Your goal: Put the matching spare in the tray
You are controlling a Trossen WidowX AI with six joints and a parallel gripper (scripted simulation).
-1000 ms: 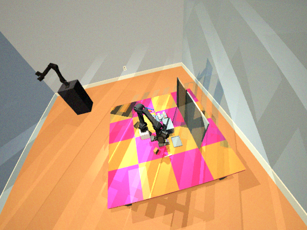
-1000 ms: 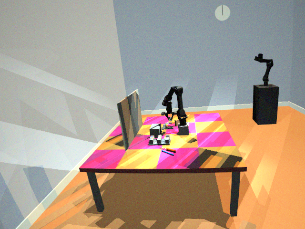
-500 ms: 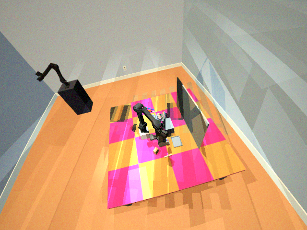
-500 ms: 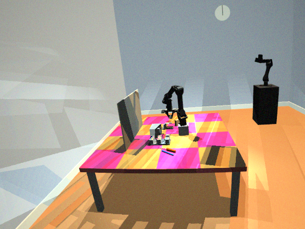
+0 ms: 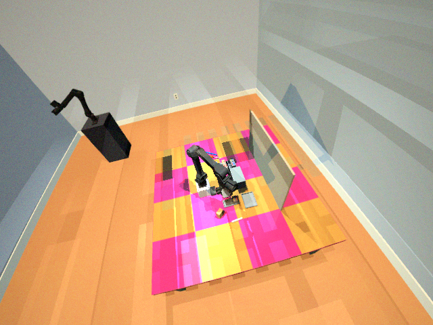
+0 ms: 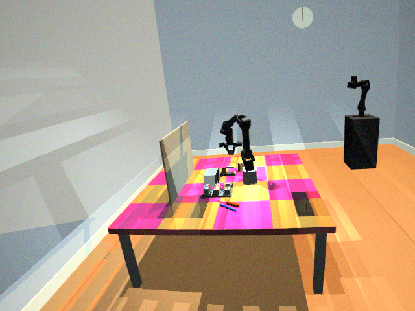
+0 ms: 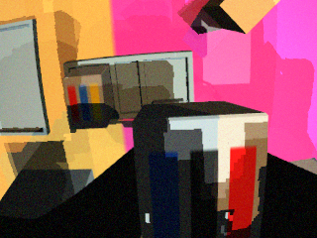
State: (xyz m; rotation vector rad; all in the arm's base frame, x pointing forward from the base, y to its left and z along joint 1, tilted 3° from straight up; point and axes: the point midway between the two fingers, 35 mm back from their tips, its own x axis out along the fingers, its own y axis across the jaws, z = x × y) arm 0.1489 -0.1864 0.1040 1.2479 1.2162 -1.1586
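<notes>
Now: the flat grey tray 18 cm ahead of my gripper tip and 17 cm below it. Round my gripper tip: brown block (13 cm below, 7 cm to the right, 7 cm behind); grey mounted unit (20 cm to the left, 14 cm ahead, 12 cm below); small rack (16 cm below, 4 cm ahead, 2 cm to the left).
</notes>
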